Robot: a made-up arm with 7 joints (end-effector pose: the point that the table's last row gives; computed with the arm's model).
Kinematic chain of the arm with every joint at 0, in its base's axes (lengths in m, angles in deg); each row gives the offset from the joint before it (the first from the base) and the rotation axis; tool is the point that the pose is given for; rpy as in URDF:
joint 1: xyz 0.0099 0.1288 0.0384 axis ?
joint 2: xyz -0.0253 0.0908 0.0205 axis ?
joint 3: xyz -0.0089 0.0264 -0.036 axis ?
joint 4: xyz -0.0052 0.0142 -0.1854 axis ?
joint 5: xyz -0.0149 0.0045 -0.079 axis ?
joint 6: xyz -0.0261 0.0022 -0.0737 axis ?
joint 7: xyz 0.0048 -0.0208 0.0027 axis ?
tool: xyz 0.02 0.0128 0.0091 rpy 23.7 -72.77 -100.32
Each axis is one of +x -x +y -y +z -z.
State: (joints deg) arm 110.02 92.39 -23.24 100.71 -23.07 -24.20 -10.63
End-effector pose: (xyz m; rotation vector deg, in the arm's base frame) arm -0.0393 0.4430 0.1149 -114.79 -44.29 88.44
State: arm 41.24 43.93 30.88 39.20 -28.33 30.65 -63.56
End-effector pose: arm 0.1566 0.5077 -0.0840 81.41 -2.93 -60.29
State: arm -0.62 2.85 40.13 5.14 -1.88 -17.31 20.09
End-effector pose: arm -0.0472 0.2679 -0.2999 -12.72 -99.84 -49.56
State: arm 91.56 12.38 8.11 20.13 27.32 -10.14 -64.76
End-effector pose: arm 0.3224 0.3216 0.0436 84.07 -107.36 -12.39
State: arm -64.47 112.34 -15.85 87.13 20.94 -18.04 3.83
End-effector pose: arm 0.1550 0.4468 0.0053 96.25 30.01 146.45
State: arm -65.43 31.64 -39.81 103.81 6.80 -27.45 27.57
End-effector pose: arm -0.1235 0.2891 -0.1077 88.10 134.57 64.33
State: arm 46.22 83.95 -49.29 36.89 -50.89 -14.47 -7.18
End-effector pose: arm 0.0353 0.5598 0.0366 -10.30 44.91 -155.58
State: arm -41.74 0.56 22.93 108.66 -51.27 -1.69 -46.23
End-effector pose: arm -0.0515 0.3081 -0.1541 66.48 -27.45 -136.36
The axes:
joint 1: -y
joint 2: +x
joint 3: +z
joint 4: -y
joint 5: +z
joint 6: +y
joint 7: -x

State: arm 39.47 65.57 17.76 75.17 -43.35 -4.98 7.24
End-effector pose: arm 0.0848 0.5047 0.0736 78.62 1.14 -148.73
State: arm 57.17 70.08 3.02 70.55 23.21 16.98 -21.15
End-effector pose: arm 0.0885 0.4959 0.0989 110.33 -77.10 -93.36
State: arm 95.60 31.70 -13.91 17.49 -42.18 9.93 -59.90
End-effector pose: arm 0.2844 0.4325 0.0419 120.58 -16.48 -87.93
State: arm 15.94 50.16 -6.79 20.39 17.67 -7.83 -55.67
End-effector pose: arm 0.0549 0.5019 -0.1418 70.09 -21.79 -87.86
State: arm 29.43 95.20 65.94 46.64 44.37 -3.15 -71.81
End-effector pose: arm -0.0657 0.5217 0.1781 150.55 -50.29 33.48
